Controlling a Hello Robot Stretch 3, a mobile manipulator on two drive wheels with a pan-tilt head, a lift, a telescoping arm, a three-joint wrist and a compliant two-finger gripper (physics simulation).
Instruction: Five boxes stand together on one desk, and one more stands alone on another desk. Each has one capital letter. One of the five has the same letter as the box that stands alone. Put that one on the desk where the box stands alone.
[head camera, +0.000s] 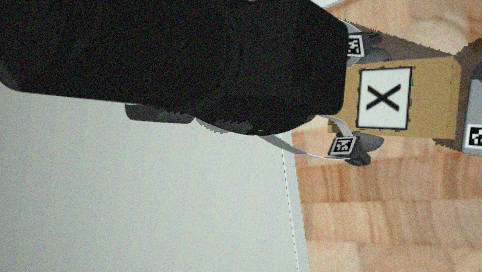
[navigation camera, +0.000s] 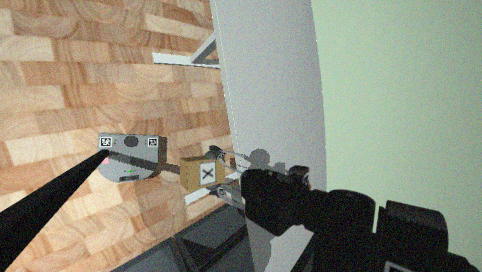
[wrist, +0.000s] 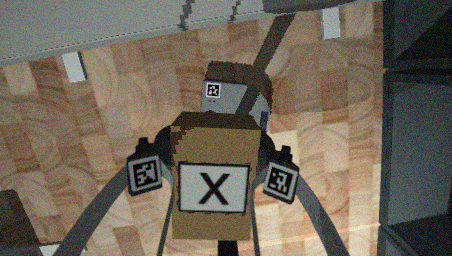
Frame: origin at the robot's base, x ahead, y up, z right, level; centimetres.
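Seen in the pictures: gripper, fingertip midpoint: (head camera: 370, 102) (navigation camera: 209, 168); robot's base, link origin: (navigation camera: 130, 140).
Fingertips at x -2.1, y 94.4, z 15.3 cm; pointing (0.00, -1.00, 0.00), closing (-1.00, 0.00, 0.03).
Observation:
Offsets run from my fingertips to a thing's top centre. "spot": to the spot under its first point. Level surfaces: height alone.
A brown box @(dx -0.1, dy +3.4, dz -2.0 cm) (head camera: 435, 97) (navigation camera: 190, 174) (wrist: 215, 145) with a black X on a white label is between the fingers of my gripper (head camera: 371, 98) (navigation camera: 216, 170) (wrist: 215, 146). The gripper is shut on it, one fingertip on each side. The box is off the desk, past its edge and above the floor. A pale grey desk @(dy +0.7 cm) (head camera: 150, 200) (navigation camera: 275, 90) (wrist: 100, 25) lies beside it; the arm and wrist reach over this desk in the head view. The other lettered boxes do not show in the current views, so I cannot tell which desk this is.
My base (navigation camera: 130, 162) (wrist: 225, 95) stands on the wooden floor near the box. Dark panelled furniture (navigation camera: 215, 235) (wrist: 420, 150) stands close by the desk end. White desk feet @(spot: dx +71.6, dy -91.8, dz +9.8 cm) (navigation camera: 172, 59) (wrist: 75, 66) rest on the floor. A pale green wall (navigation camera: 400, 90) is behind the desk.

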